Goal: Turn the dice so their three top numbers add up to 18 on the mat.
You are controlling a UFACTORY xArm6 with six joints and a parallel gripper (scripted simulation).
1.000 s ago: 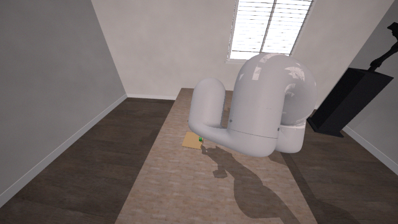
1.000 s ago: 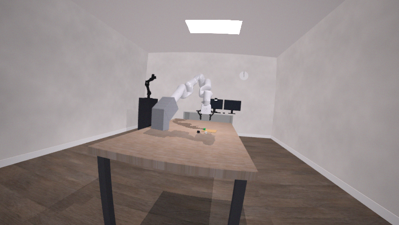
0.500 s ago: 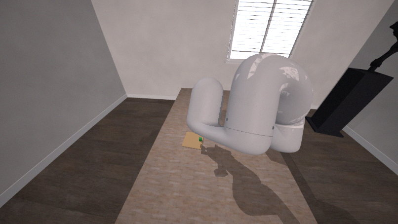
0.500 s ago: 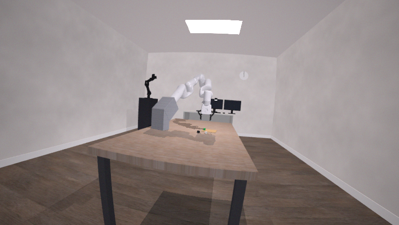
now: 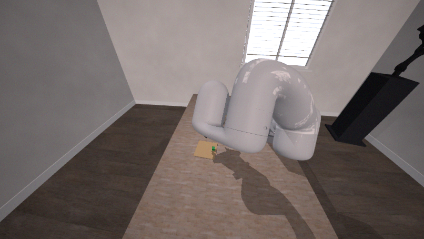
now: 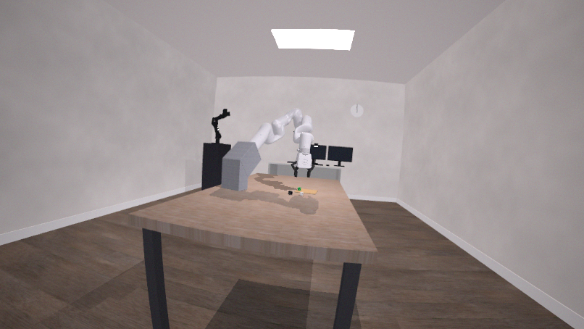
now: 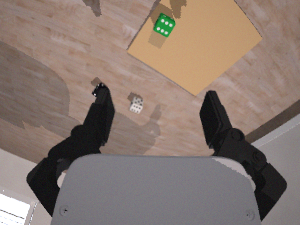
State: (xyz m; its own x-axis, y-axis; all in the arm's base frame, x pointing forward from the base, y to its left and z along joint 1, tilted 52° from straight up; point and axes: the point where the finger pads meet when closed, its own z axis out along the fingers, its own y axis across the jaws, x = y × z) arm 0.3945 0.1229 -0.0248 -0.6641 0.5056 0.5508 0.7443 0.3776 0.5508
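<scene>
Now: the white die 4 cm ahead of my hand, 10 cm to the right of it and 10 cm below it. Also, from my hand: black die 3 cm behind, 12 cm to the right, 10 cm below; then mat 2 cm ahead, 5 cm to the left, 11 cm below; then green die 3 cm behind, 4 cm to the left, 10 cm below.
</scene>
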